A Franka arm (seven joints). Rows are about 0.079 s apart.
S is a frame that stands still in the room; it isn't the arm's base.
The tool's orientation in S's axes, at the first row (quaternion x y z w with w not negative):
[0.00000, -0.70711, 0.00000, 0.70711]
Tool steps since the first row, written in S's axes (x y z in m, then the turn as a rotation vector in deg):
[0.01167, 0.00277, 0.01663, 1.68, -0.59, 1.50]
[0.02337, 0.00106, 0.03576, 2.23, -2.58, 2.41]
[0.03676, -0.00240, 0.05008, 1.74, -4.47, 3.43]
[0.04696, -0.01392, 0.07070, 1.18, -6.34, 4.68]
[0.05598, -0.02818, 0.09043, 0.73, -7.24, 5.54]
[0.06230, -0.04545, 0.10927, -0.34, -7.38, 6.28]
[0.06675, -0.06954, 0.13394, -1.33, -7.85, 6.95]
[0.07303, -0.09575, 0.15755, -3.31, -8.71, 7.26]
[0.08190, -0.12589, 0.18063, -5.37, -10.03, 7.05]
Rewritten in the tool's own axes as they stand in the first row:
[0.01663, 0.00277, -0.01167, 1.50, -0.59, -1.68]
[0.03576, 0.00106, -0.02337, 2.41, -2.58, -2.23]
[0.05008, -0.00240, -0.03676, 3.43, -4.47, -1.74]
[0.07070, -0.01392, -0.04696, 4.68, -6.34, -1.18]
[0.09043, -0.02818, -0.05598, 5.54, -7.24, -0.73]
[0.10927, -0.04545, -0.06230, 6.28, -7.38, 0.34]
[0.13394, -0.06954, -0.06675, 6.95, -7.85, 1.33]
[0.15755, -0.09575, -0.07303, 7.26, -8.71, 3.31]
[0.18063, -0.12589, -0.08190, 7.05, -10.03, 5.37]

